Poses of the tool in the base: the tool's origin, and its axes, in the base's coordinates. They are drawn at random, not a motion.
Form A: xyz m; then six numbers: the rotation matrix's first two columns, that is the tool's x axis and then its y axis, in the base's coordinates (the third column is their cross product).
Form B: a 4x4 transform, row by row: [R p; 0 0 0 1], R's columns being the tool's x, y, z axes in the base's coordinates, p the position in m. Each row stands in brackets. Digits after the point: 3 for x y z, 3 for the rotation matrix.
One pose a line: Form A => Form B
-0.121 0.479 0.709 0.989 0.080 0.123 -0.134 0.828 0.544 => [[0.989 -0.134 -0.058 -0.121], [0.080 0.828 -0.554 0.479], [0.123 0.544 0.830 0.709], [0 0 0 1]]
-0.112 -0.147 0.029 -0.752 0.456 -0.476 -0.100 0.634 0.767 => [[-0.752 -0.100 0.652 -0.112], [0.456 0.634 0.624 -0.147], [-0.476 0.767 -0.431 0.029], [0 0 0 1]]
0.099 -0.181 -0.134 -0.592 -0.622 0.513 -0.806 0.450 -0.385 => [[-0.592 -0.806 0.009 0.099], [-0.622 0.450 -0.641 -0.181], [0.513 -0.385 -0.768 -0.134], [0 0 0 1]]
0.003 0.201 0.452 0.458 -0.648 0.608 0.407 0.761 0.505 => [[0.458 0.407 -0.790 0.003], [-0.648 0.761 0.016 0.201], [0.608 0.505 0.612 0.452], [0 0 0 1]]
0.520 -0.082 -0.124 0.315 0.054 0.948 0.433 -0.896 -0.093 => [[0.315 0.433 0.844 0.520], [0.054 -0.896 0.440 -0.082], [0.948 -0.093 -0.306 -0.124], [0 0 0 1]]
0.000 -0.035 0.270 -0.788 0.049 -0.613 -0.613 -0.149 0.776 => [[-0.788 -0.613 -0.053 0.000], [0.049 -0.149 0.987 -0.035], [-0.613 0.776 0.147 0.270], [0 0 0 1]]
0.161 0.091 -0.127 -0.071 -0.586 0.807 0.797 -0.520 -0.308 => [[-0.071 0.797 0.600 0.161], [-0.586 -0.520 0.621 0.091], [0.807 -0.308 0.504 -0.127], [0 0 0 1]]
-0.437 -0.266 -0.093 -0.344 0.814 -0.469 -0.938 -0.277 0.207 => [[-0.344 -0.938 0.039 -0.437], [0.814 -0.277 0.511 -0.266], [-0.469 0.207 0.859 -0.093], [0 0 0 1]]
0.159 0.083 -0.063 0.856 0.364 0.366 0.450 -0.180 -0.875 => [[0.856 0.450 -0.253 0.159], [0.364 -0.180 0.914 0.083], [0.366 -0.875 -0.318 -0.063], [0 0 0 1]]
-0.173 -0.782 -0.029 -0.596 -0.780 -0.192 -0.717 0.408 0.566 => [[-0.596 -0.717 -0.363 -0.173], [-0.780 0.408 0.475 -0.782], [-0.192 0.566 -0.802 -0.029], [0 0 0 1]]
